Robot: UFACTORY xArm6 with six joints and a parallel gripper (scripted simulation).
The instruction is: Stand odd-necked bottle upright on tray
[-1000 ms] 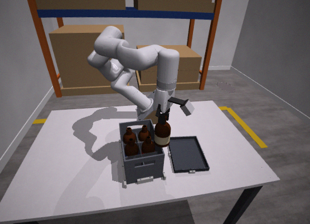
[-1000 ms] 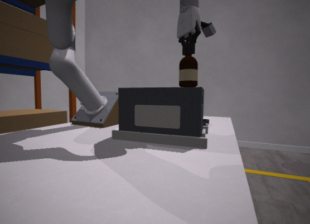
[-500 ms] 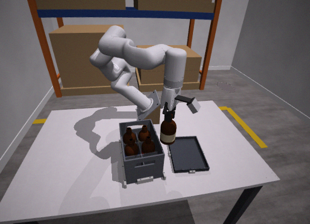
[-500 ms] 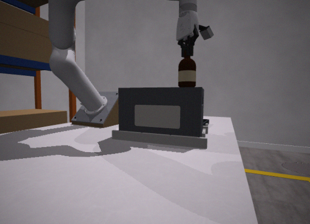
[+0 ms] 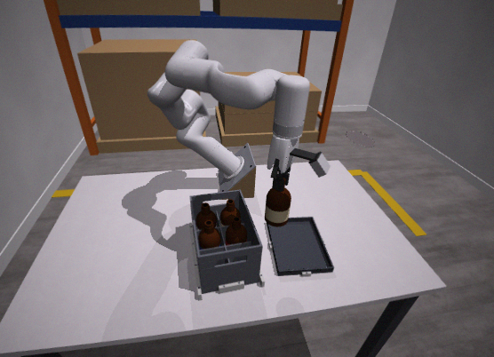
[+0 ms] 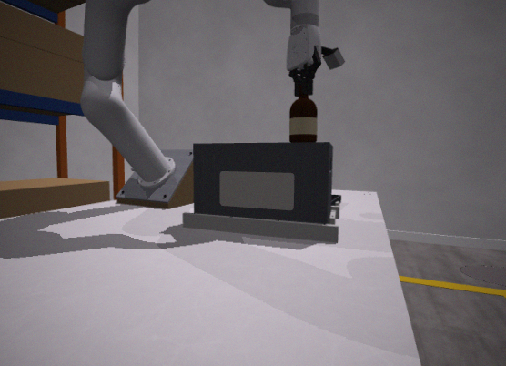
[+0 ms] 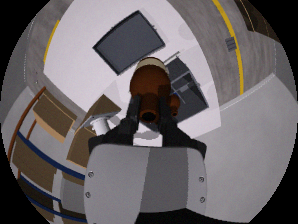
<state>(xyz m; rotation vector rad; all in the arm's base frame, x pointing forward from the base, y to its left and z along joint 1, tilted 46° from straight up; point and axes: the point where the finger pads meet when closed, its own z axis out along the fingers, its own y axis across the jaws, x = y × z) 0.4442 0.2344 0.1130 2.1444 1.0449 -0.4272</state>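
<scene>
My gripper is now 5 cm past the dark tray, 11 cm to the right of it and 32 cm above it. From my hand the other things lie so: glass bottle: 13 cm behind, 13 cm to the right, 25 cm below; then dark grey crate: 3 cm behind, 17 cm to the right, 25 cm below.
</scene>
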